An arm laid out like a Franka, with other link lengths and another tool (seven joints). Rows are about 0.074 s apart.
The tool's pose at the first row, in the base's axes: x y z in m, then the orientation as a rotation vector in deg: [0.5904, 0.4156, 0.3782, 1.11, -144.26, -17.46]
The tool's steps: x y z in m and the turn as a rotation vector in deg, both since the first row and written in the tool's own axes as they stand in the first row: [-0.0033, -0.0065, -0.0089, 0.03, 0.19, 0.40]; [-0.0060, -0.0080, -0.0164, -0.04, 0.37, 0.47]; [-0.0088, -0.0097, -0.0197, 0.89, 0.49, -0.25]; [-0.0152, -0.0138, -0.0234, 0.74, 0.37, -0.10]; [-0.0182, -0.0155, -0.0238, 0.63, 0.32, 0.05]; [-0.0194, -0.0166, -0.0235, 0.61, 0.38, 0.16]
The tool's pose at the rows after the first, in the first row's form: [0.5978, 0.4076, 0.3820, 0.65, -144.05, -17.24]; [0.6042, 0.4048, 0.3861, 0.56, -143.86, -17.29]; [0.6083, 0.4027, 0.3868, 1.85, -143.93, -16.40]; [0.6154, 0.3984, 0.3852, 1.58, -144.01, -16.54]; [0.6180, 0.3969, 0.3835, 1.34, -144.04, -16.62]; [0.6188, 0.3960, 0.3823, 1.21, -143.97, -16.60]
